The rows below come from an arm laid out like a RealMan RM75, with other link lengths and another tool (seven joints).
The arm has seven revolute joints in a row. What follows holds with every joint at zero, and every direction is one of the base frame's.
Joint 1 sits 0.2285 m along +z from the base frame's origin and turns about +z.
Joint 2 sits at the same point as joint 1 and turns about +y.
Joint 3 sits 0.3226 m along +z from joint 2 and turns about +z.
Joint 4 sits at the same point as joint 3 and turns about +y.
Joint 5 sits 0.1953 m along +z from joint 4 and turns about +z.
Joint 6 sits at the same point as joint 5 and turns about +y.
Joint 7 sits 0.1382 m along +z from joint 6 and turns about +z.
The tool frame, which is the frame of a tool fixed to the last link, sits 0.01 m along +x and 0.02 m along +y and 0.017 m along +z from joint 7; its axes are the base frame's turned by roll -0.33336, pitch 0 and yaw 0.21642 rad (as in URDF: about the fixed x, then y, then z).
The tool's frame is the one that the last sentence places.
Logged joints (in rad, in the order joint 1, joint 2, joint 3, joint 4, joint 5, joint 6, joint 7), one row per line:
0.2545, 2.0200, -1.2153, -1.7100, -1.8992, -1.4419, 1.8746
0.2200, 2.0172, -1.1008, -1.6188, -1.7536, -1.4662, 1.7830
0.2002, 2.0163, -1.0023, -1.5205, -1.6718, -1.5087, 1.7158
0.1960, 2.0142, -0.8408, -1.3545, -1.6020, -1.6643, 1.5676
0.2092, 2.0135, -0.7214, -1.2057, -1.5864, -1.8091, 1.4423
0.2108, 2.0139, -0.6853, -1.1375, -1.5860, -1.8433, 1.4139
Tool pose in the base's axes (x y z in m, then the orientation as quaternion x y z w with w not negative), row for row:
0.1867, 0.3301, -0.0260, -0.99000, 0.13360, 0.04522, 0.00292
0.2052, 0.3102, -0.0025, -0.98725, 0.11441, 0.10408, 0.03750
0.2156, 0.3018, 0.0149, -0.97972, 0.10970, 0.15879, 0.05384
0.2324, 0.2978, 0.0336, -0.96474, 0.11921, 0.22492, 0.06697
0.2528, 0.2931, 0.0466, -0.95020, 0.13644, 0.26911, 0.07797
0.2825, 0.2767, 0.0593, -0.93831, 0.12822, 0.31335, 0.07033
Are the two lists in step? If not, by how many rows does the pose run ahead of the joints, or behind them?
The pose runs 2 rows behind the joints: the pose in row i belongs to the joints in row i - 2.
